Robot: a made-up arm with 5 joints.
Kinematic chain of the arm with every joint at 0, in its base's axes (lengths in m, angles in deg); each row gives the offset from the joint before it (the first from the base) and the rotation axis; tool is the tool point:
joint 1: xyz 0 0 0.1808 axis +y
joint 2: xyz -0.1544 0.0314 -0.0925 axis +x
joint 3: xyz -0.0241 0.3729 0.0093 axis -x
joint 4: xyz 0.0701 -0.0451 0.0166 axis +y
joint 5: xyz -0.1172 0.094 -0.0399 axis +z
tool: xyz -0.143 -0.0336 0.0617
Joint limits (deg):
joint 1: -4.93..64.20
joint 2: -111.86..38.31
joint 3: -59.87..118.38
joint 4: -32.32..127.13
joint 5: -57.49..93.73
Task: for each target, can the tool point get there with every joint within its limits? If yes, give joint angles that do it. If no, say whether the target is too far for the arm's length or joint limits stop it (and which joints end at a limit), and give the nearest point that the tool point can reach.
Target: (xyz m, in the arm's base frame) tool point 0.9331 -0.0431 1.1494
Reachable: no: too far | nearest point 0.2873 0.2326 0.5296 | short by 0.937 m
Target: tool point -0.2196 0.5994 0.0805
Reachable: yes | joints 19.59 -22.20 70.12 66.11 37.95
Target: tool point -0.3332 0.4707 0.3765
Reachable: yes | joints 46.35 -4.94 -14.28 -8.71 -20.53
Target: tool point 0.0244 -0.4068 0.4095
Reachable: no: joint limits stop it (at a limit: joint 2, joint 3) | nearest point 0.0226 0.0312 0.3927 | short by 0.438 m
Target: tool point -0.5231 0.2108 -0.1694
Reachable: yes | joints 21.83 -56.96 65.52 -0.23 -41.23
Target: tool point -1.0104 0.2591 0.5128
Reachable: no: too far | nearest point -0.6752 0.1967 0.2431 | short by 0.435 m
